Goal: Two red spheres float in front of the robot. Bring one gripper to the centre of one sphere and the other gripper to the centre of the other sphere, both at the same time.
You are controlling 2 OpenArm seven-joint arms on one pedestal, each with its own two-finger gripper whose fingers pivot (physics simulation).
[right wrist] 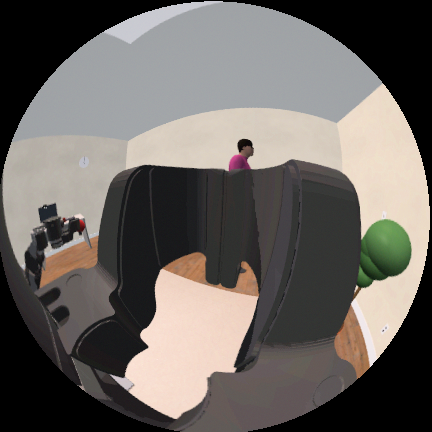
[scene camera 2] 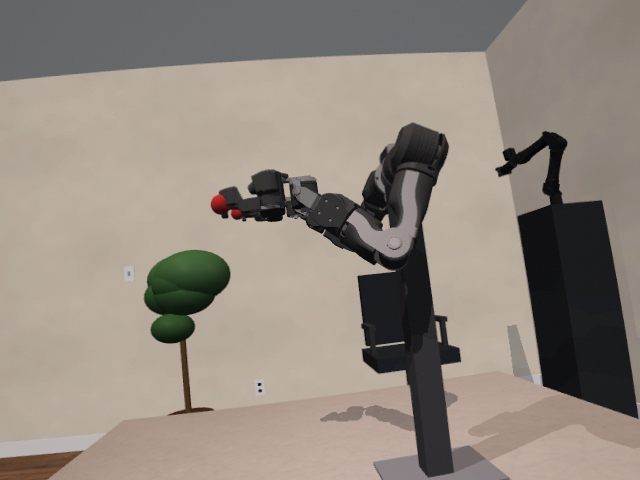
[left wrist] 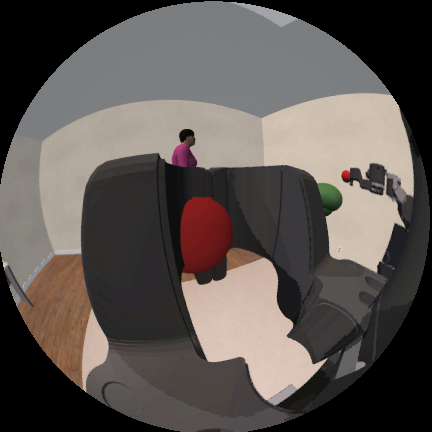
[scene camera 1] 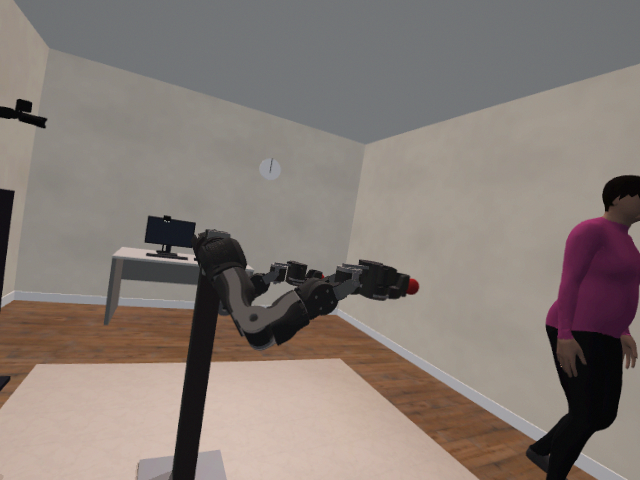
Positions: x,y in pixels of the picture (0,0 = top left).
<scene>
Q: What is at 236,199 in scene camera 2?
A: My left gripper.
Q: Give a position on a red sphere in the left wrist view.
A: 206,232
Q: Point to my right gripper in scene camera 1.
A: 405,285
</scene>
